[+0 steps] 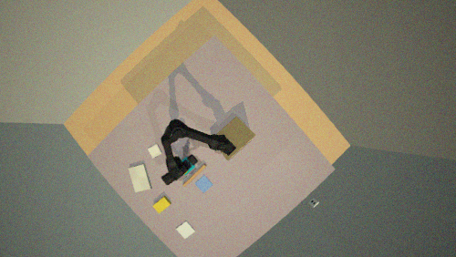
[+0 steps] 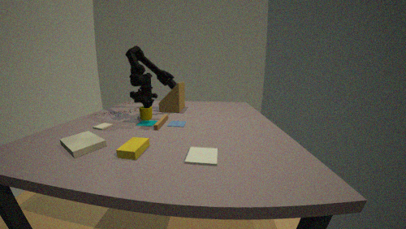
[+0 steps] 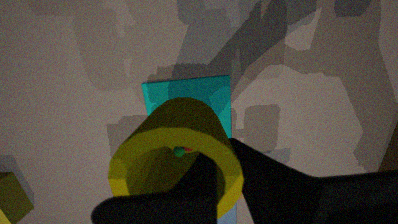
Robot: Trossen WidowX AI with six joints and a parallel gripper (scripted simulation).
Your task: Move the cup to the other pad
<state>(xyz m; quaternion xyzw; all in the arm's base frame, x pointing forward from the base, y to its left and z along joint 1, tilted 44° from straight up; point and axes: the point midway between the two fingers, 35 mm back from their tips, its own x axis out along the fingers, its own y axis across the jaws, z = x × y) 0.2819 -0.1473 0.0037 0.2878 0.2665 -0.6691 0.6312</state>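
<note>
Now: gripper tip 3 cm short of the cyan pad and 7 cm above it. Round my gripper tip: yellow cup (2 cm ahead); then blue pad (3 cm ahead, 18 cm to the left, 7 cm below); then wooden bar (3 cm ahead, 9 cm to the left, 6 cm below).
</note>
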